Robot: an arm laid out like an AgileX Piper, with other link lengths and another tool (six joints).
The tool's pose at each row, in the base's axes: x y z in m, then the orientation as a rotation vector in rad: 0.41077 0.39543 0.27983 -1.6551 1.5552 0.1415; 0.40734 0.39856 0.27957 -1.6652 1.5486 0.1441; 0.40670 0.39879 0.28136 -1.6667 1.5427 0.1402; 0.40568 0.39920 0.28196 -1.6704 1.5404 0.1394; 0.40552 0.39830 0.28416 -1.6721 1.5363 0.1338; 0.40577 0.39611 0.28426 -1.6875 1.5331 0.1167; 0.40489 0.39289 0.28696 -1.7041 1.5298 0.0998; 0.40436 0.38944 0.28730 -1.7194 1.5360 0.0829; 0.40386 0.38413 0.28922 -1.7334 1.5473 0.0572; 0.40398 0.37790 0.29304 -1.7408 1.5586 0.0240
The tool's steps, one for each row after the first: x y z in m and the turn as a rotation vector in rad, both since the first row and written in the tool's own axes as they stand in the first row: -0.00303 0.00348 0.00059 -0.0064 -0.0017 -0.0075; -0.00442 0.00320 -0.00070 -0.0037 -0.0030 -0.0128; -0.00532 0.00384 -0.00128 -0.0052 -0.0027 -0.0160; -0.00597 0.00280 -0.00333 -0.0023 -0.0019 -0.0210; -0.00428 0.00227 -0.00465 -0.0031 0.0105 -0.0356; -0.00360 0.00133 -0.00878 -0.0050 0.0232 -0.0507; -0.00126 0.00121 -0.01139 -0.0087 0.0415 -0.0599; 0.00159 0.00007 -0.01616 -0.0087 0.0671 -0.0684; 0.00415 -0.00265 -0.02244 -0.0006 0.0941 -0.0764
